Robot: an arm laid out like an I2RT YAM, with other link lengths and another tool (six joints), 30 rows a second.
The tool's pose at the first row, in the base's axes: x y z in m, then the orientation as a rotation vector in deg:
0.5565 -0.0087 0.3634 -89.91 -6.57 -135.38
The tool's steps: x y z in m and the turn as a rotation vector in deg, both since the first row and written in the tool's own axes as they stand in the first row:
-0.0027 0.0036 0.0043 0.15 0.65 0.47
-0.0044 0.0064 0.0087 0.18 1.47 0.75
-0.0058 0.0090 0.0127 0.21 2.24 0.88
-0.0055 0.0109 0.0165 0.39 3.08 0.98
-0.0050 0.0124 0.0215 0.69 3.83 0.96
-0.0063 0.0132 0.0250 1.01 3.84 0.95
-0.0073 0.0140 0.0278 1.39 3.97 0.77
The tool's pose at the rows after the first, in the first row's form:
0.5623 -0.0106 0.3623 -88.92 -6.22 -135.45
0.5677 -0.0119 0.3622 -87.84 -5.85 -135.84
0.5725 -0.0131 0.3623 -86.86 -5.62 -136.29
0.5763 -0.0141 0.3639 -85.73 -5.56 -136.75
0.5810 -0.0145 0.3662 -84.70 -5.76 -137.18
0.5848 -0.0142 0.3663 -84.55 -6.14 -137.06
0.5879 -0.0141 0.3665 -84.27 -6.69 -137.13

